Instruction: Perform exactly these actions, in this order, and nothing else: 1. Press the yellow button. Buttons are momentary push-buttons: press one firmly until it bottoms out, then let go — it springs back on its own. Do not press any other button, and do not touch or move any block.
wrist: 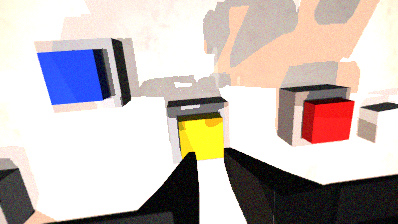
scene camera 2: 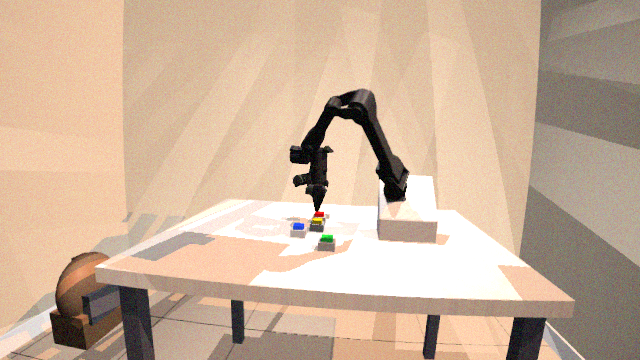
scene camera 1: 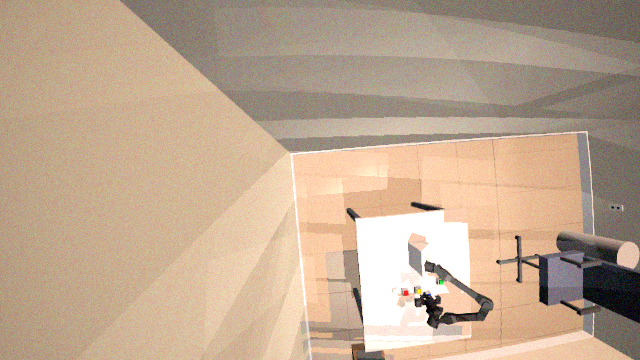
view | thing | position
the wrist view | gripper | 209,157
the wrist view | yellow button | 203,134
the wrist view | blue button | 77,76
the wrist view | red button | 327,120
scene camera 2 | gripper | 317,211
